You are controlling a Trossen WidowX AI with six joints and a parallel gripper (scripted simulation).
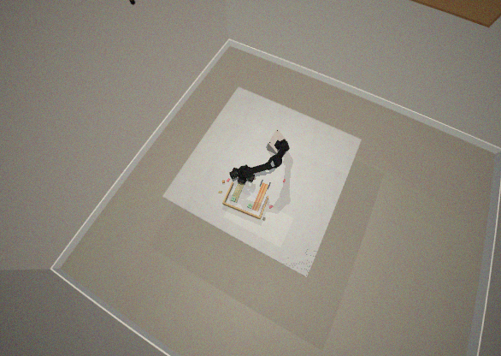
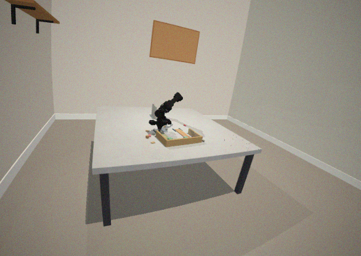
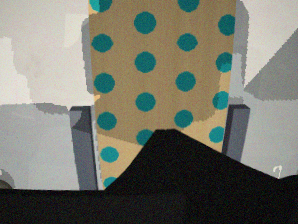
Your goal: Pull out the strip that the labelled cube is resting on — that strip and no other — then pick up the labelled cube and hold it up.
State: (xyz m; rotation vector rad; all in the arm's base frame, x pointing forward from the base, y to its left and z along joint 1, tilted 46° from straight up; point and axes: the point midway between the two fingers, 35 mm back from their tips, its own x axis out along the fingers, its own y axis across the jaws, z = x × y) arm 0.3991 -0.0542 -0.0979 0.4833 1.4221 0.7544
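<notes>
Right now my gripper tip is 9 cm short of the strip and 2 cm to the right of it.
</notes>
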